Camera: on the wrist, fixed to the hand. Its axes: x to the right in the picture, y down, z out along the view.
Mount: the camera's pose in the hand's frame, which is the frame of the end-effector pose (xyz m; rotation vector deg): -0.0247 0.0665 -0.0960 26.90 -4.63 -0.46
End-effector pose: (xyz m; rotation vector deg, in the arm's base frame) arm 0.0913 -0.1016 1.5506 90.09 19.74 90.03
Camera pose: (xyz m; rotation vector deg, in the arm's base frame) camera -0.0252 -0.1230 1.5657 113.31 40.86 84.97
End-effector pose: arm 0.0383 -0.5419 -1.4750 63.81 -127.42 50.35
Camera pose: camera 0.0103 -0.4288 -1.4490 79.13 -121.97 81.57
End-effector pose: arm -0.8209 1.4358 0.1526 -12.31 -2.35 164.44
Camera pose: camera -0.8000 1.3660 0.0581 -0.29 34.70 159.23
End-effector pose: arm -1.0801 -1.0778 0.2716 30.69 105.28 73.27
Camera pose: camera -1.1505 -1.1238 0.3563 46.67 118.75 45.89
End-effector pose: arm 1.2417 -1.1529 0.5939 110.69 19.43 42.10
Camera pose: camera 1.1572 -1.1281 0.6744 137.04 28.81 34.66
